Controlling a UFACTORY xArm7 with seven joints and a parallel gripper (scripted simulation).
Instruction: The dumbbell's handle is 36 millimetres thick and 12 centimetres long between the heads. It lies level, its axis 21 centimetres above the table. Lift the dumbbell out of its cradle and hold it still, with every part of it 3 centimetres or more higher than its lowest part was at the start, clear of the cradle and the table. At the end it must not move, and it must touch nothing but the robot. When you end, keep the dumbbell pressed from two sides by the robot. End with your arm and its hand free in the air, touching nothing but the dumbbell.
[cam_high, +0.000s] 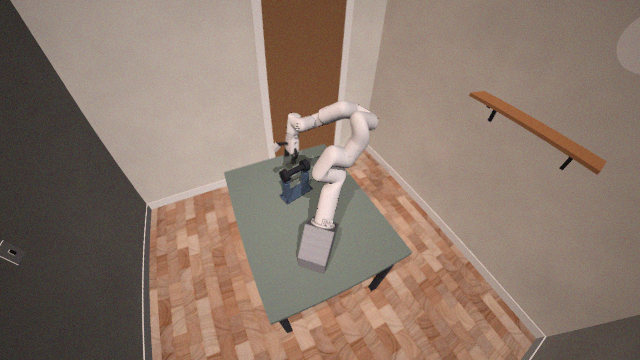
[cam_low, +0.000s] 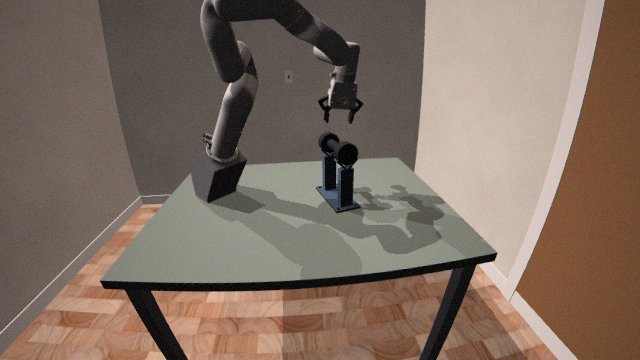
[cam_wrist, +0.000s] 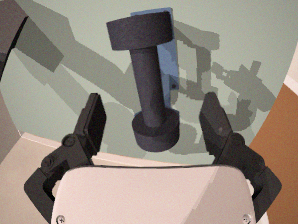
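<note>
Now: hand 1 cm past the black dumbbell, 3 cm to the left of it and 10 cm above it. The rest, counted from my hand: blue cradle 1 cm behind, 3 cm to the right, 22 cm below.
</note>
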